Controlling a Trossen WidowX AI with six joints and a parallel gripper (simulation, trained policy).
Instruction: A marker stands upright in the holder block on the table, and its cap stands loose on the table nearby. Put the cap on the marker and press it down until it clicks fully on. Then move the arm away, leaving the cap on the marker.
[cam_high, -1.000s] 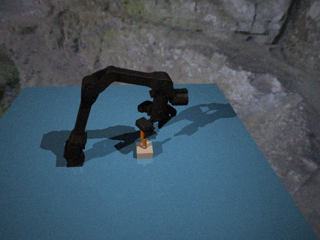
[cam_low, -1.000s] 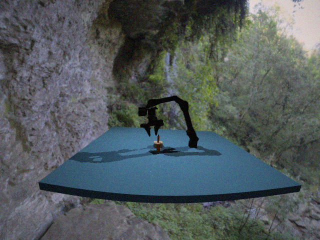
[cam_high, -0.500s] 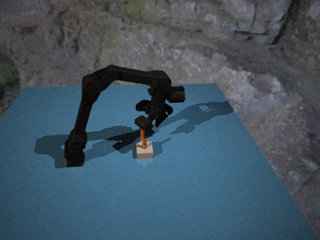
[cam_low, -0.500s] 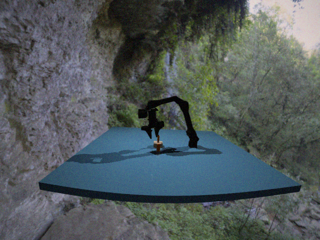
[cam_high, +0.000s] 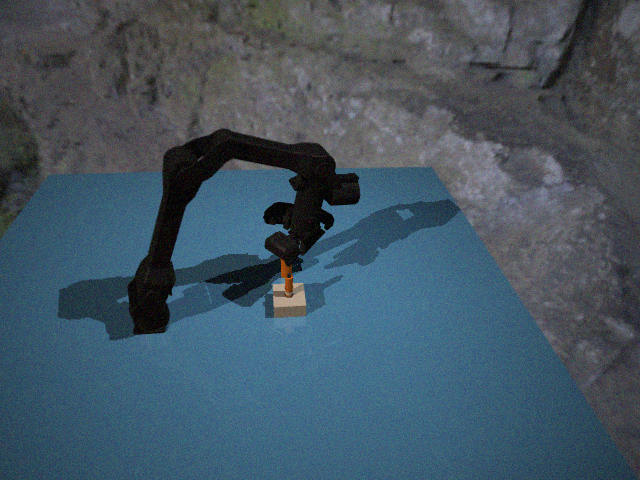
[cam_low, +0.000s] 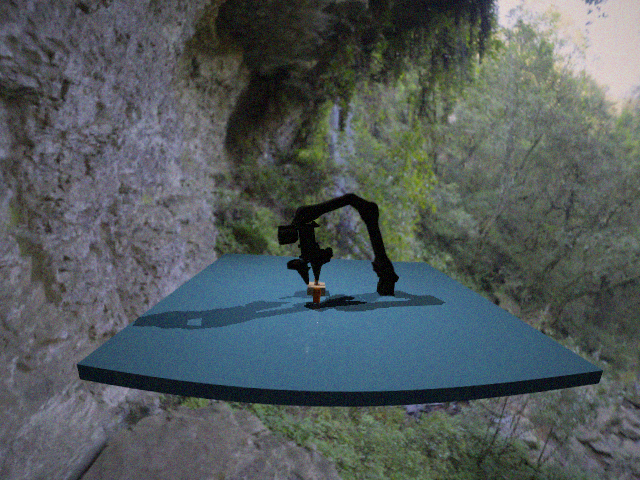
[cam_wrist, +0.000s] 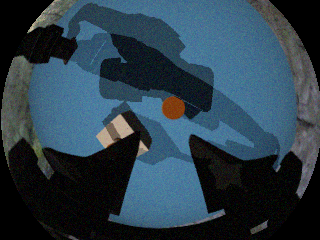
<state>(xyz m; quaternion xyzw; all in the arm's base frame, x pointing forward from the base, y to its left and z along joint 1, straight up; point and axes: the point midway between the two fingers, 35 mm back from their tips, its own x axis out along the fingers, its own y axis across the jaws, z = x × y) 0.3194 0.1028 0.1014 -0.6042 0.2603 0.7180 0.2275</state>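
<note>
Now: the orange cap 20 mm behind my gripper tip, 20 mm to the left of it and 40 mm below it. The rest, counted from my gripper tip: tan holder block 20 mm behind, 80 mm to the right, 50 mm below.
</note>
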